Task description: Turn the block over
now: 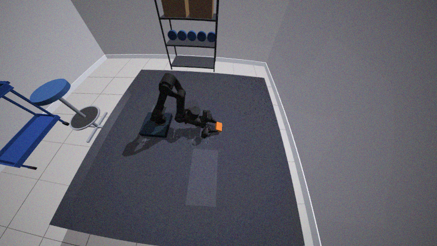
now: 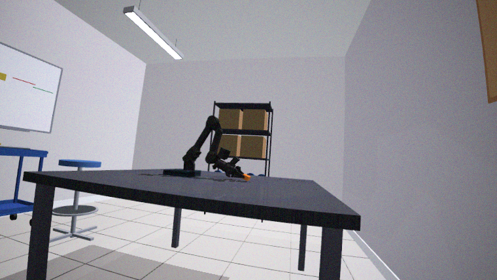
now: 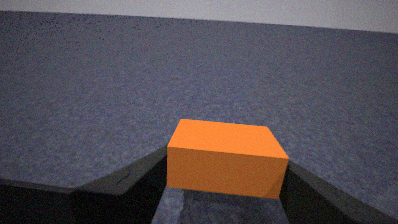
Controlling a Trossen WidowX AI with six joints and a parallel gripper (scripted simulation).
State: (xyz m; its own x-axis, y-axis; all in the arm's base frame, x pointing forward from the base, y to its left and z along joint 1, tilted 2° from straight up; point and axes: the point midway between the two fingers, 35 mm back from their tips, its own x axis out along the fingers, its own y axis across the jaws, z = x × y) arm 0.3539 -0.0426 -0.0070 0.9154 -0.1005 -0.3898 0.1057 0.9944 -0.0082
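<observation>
The block is 10 mm below my gripper tip.
</observation>
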